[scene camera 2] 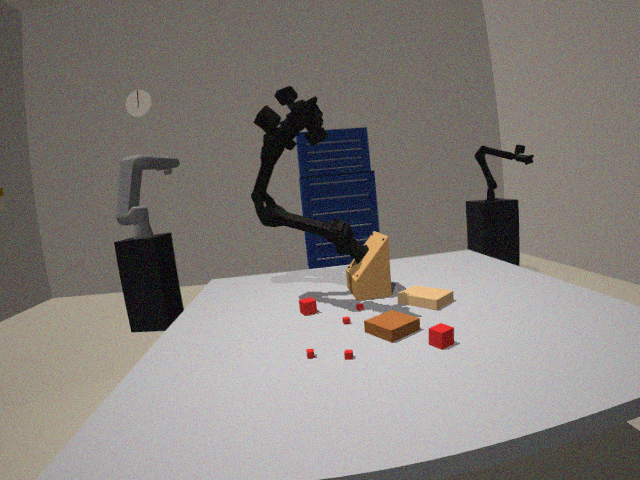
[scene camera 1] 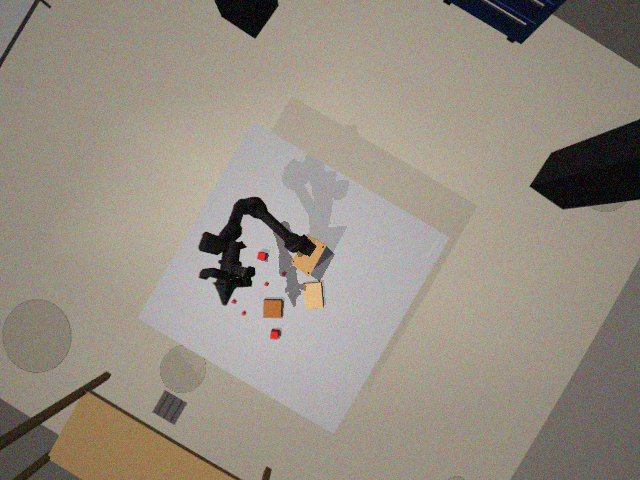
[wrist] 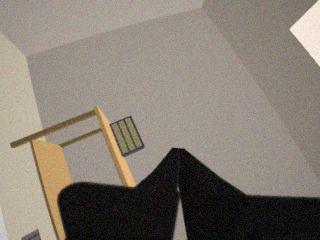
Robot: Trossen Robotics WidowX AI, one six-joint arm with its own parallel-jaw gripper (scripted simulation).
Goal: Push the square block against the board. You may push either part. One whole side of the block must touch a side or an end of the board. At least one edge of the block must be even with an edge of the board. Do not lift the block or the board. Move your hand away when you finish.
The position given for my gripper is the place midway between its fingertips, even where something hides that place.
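Observation:
Shut and holding nothing, my gripper (scene camera 2: 315,97) can also be seen in scene camera 1 (scene camera 1: 224,305) and in the wrist view (wrist: 177,153). There is a square block (scene camera 2: 392,325) too, although in the wrist view it is out of frame. A board (scene camera 2: 432,298) is part of the scene as well, and in the wrist view the board is out of frame.

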